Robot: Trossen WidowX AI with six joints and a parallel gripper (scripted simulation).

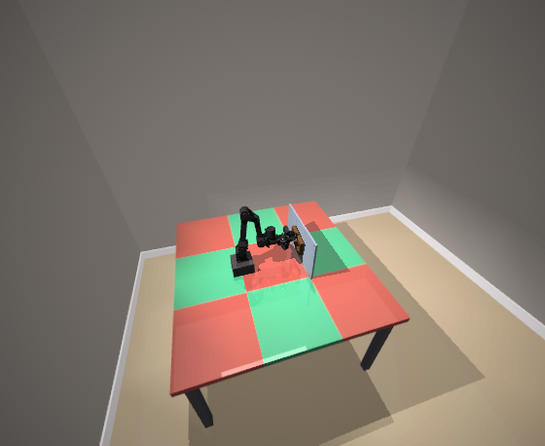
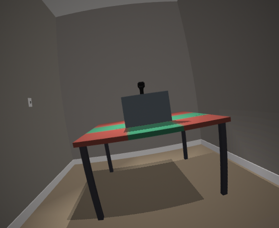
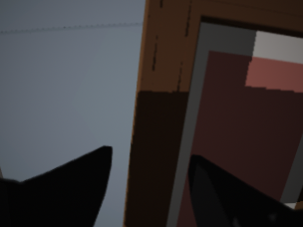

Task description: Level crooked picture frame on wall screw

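The picture frame is 10 mm ahead of my gripper tip, 10 mm to the left of it and 50 mm below it. Round my gripper tip: grey wall panel 30 mm ahead, 20 mm to the left, 60 mm below.
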